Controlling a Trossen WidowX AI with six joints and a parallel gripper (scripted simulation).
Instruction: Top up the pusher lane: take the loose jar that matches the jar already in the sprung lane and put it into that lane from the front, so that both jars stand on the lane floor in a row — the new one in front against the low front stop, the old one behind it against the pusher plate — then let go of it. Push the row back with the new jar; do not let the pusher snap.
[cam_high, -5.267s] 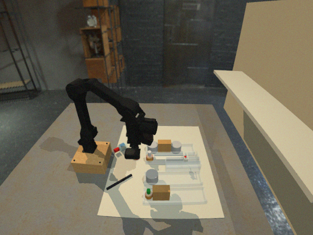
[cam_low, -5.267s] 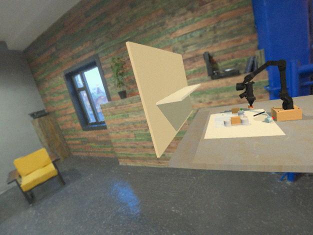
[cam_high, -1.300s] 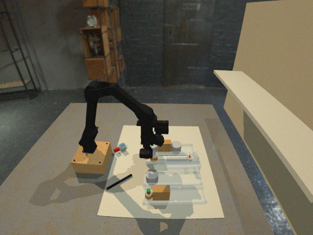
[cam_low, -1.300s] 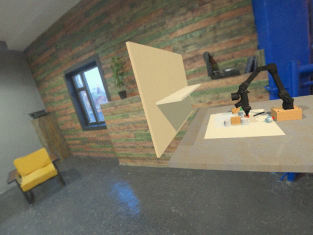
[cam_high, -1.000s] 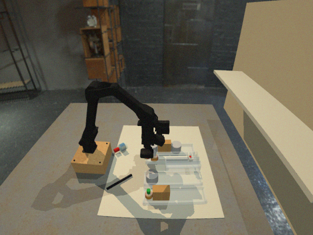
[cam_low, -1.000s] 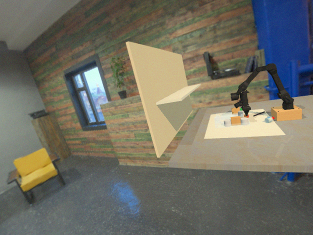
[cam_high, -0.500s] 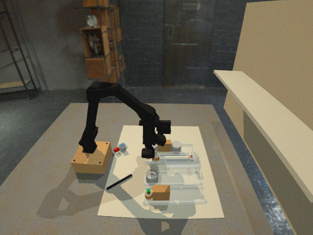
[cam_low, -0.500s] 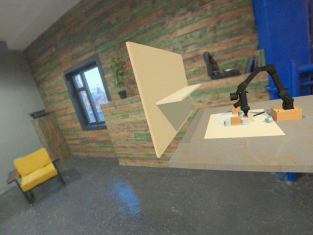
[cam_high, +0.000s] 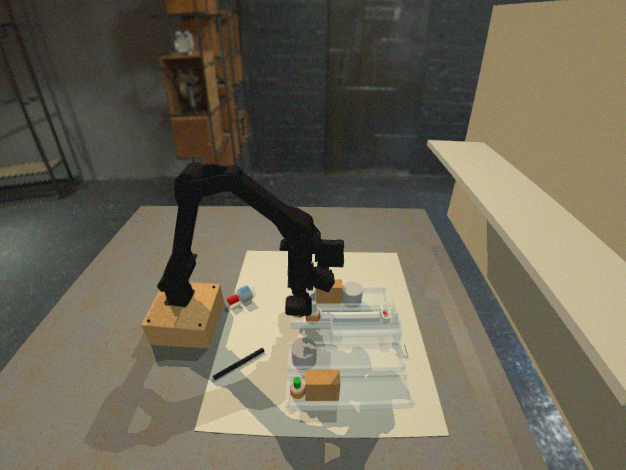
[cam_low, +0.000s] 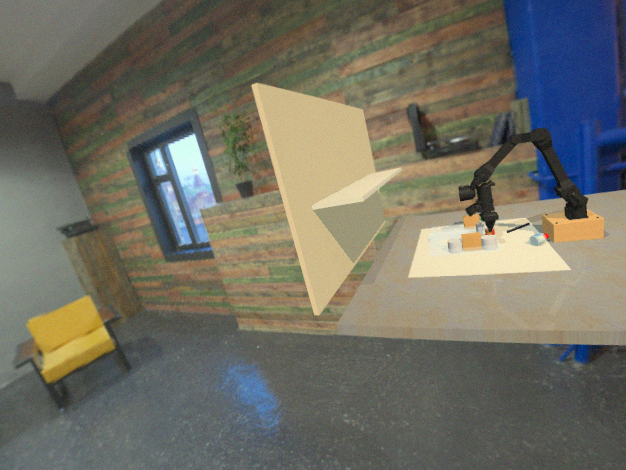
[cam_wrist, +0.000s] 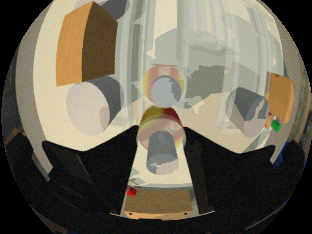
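Now: the clear sprung lane 15 cm ahead of my gripper tip, 1 cm to the right of it and 4 cm below it. From my gripper tip the other things lie so: pusher plate: 15 cm ahead, 2 cm to the right, 1 cm below; then black stick: 13 cm behind, 16 cm to the right, 5 cm below; then red mark: 23 cm ahead, 2 cm to the right, 1 cm above.
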